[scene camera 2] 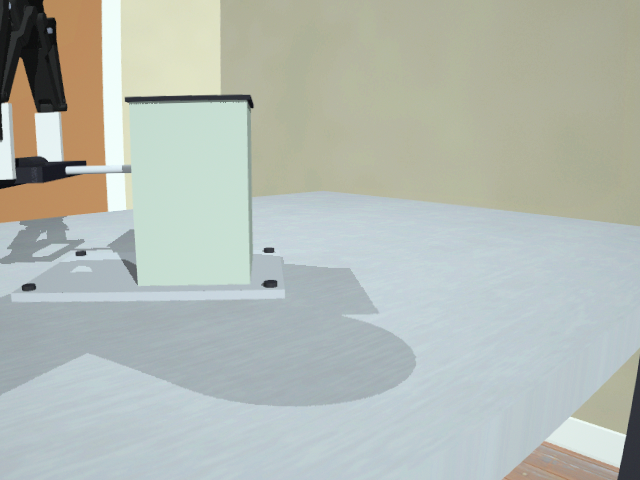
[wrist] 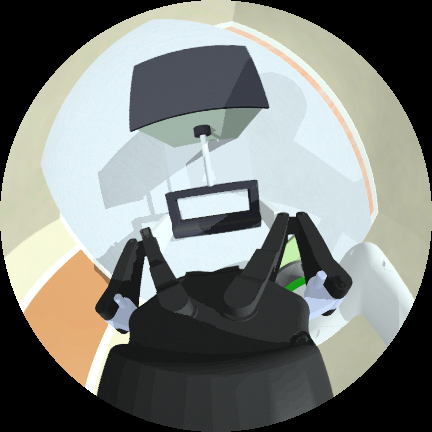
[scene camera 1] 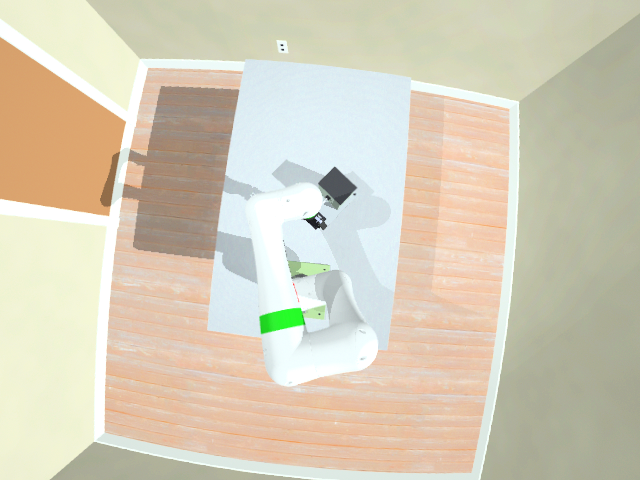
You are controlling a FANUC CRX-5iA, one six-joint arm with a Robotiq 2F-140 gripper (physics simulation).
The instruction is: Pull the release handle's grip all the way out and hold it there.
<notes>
In view: the gripper (scene camera 2: 28,175), a release handle grip (wrist: 231,221) and a base plate (wrist: 229,158).
The gripper is seen too in the wrist view (wrist: 214,212).
</notes>
